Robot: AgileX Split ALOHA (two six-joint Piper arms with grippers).
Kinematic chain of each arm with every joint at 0, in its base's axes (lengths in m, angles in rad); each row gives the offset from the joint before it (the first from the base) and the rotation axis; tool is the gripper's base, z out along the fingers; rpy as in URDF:
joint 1: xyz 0 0 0.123 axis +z
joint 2: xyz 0 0 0 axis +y
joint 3: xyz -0.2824 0 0.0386 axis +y
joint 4: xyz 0.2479 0 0.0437 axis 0.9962 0 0.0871
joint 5: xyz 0 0 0 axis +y
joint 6: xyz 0.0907 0 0.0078 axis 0.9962 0 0.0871
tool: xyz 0 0 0 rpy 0 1.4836 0
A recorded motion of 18 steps. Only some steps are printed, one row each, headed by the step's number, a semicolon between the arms.
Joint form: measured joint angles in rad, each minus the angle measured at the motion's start. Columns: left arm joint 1, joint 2, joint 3, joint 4, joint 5, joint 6; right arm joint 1, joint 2, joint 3, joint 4, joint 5, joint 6.
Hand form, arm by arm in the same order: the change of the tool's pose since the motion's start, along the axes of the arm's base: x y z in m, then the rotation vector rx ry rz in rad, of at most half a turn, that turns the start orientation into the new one. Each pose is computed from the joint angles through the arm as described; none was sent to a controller.
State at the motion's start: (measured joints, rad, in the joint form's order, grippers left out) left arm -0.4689 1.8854 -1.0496 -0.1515 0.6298 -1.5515; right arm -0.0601 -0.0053 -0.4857 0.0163 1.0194 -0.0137
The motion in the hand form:
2: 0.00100 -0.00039 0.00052 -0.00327 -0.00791 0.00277; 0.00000 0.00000 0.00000 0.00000 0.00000 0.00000
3: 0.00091 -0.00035 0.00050 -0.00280 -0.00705 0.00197; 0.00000 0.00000 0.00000 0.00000 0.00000 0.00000
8: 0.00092 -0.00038 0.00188 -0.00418 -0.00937 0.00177; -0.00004 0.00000 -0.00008 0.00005 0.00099 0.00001
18: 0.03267 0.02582 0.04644 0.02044 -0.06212 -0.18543; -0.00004 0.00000 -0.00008 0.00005 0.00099 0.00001
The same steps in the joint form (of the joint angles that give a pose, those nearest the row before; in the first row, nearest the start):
2: 0.0000 0.0000 -0.0019 0.0006 -0.0070 -0.0025; 0.0000 0.0000 0.0000 0.0000 0.0000 0.0000
3: 0.0000 0.0000 -0.0018 0.0006 -0.0059 -0.0018; 0.0000 0.0000 0.0000 0.0000 0.0000 0.0000
8: 0.0000 -0.0035 -0.0028 0.0006 -0.0041 -0.0018; 0.0000 0.0000 0.0000 0.0000 0.0010 0.0000
18: 0.1099 -0.0363 -0.1594 0.0027 0.1762 0.2801; 0.0000 0.0000 0.0000 0.0000 0.0010 0.0000

